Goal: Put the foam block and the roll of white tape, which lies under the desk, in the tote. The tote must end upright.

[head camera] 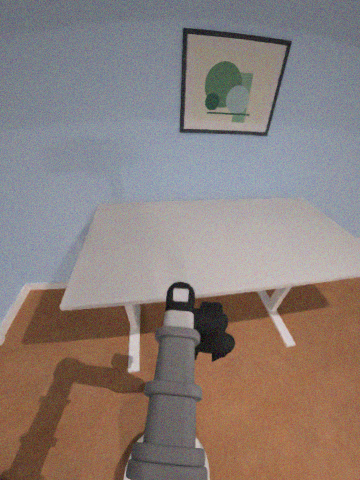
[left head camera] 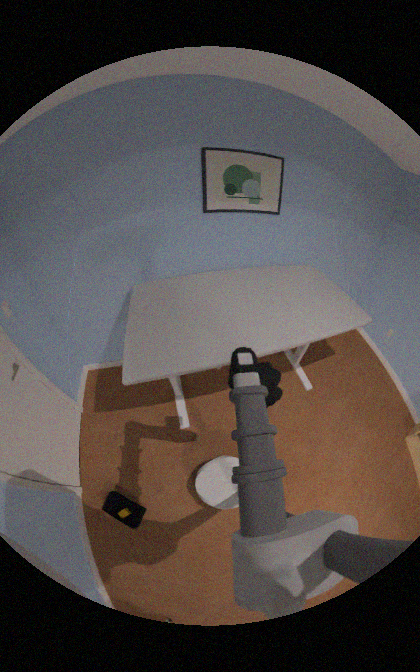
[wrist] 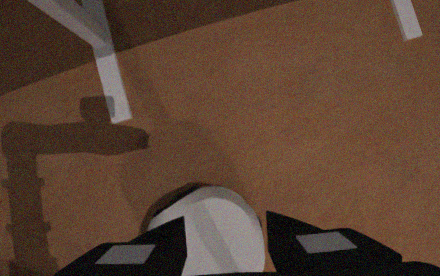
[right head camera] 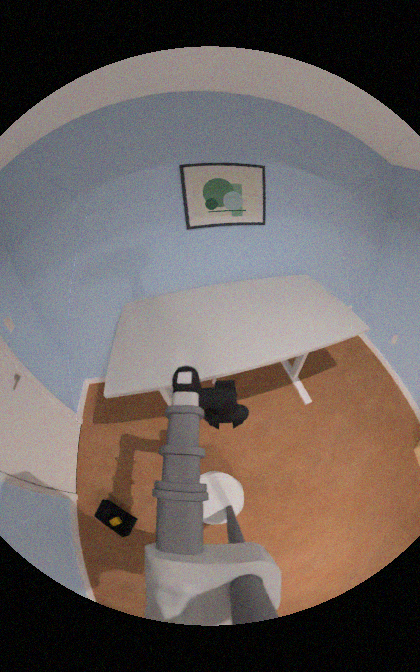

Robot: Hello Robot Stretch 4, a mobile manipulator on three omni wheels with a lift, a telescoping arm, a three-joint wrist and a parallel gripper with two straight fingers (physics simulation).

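Frame: origin at the robot's base, x left, y back, z up, level; millimetres.
Where they show: gripper, fingertip midpoint: (head camera: 203,356) (wrist: 226,233).
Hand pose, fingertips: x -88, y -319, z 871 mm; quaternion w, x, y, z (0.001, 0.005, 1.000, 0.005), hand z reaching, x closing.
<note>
After its pixels a point has its place.
A black tote (left head camera: 136,520) (right head camera: 126,529) stands upright on the floor at the lower left in both side head views. A yellow block (left head camera: 124,513) (right head camera: 115,521), which looks like the foam block, lies inside it. A small white bit (right head camera: 214,381), possibly the white tape, shows at the desk's front edge in the right head view; it is too small and too covered to be sure. My gripper (head camera: 205,356) {x -88, y -319, z 871 mm} (right head camera: 226,425) (wrist: 226,233) {x -88, y -319, z 871 mm} is open and empty, pointing down in front of the desk, above the floor and well away from the tote.
The white desk (head camera: 215,240) {x -157, y -856, z 922 mm} (left head camera: 225,315) (right head camera: 220,330) stands against the blue wall; its legs (wrist: 114,90) reach forward onto the floor. My round white base (left head camera: 217,482) (right head camera: 225,490) (wrist: 220,235) {x -58, y -70, z 187 mm} is below the arm. A wooden item (left head camera: 415,447) is at the right edge.
</note>
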